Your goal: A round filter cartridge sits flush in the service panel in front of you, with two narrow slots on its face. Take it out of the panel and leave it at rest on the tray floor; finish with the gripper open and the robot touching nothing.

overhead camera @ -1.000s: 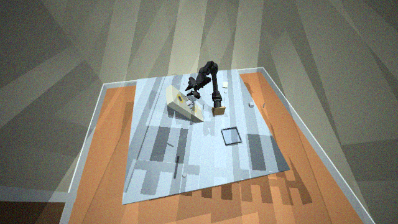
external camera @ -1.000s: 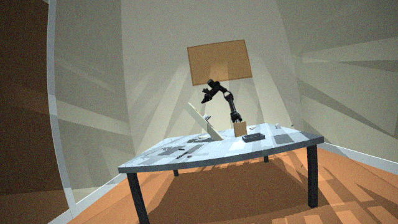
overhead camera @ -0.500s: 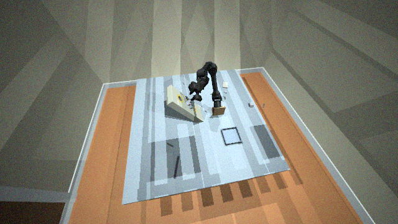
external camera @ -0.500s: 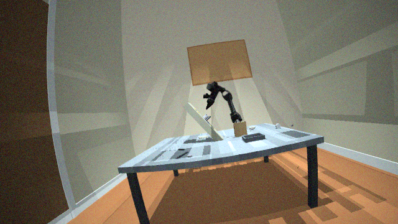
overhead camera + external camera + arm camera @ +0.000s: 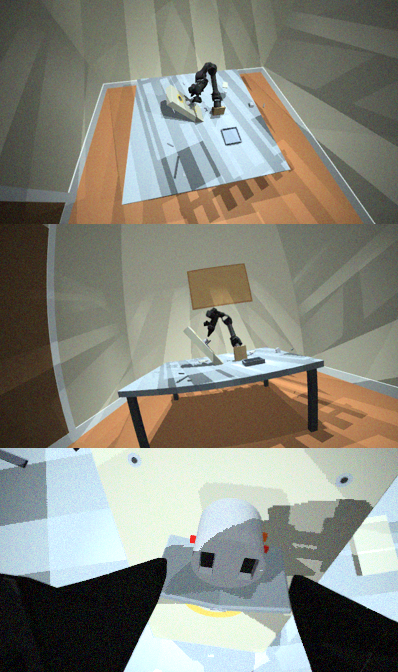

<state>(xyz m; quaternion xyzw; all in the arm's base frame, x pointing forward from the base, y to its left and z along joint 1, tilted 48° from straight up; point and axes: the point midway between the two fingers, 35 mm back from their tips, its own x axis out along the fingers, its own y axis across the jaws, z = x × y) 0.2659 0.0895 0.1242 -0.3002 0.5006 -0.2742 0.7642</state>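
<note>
The round filter cartridge lies 2 cm ahead of my gripper tip and 3 cm below it. The rest, counted from my gripper tip: tray (28 cm behind, 32 cm to the left, 24 cm below).
</note>
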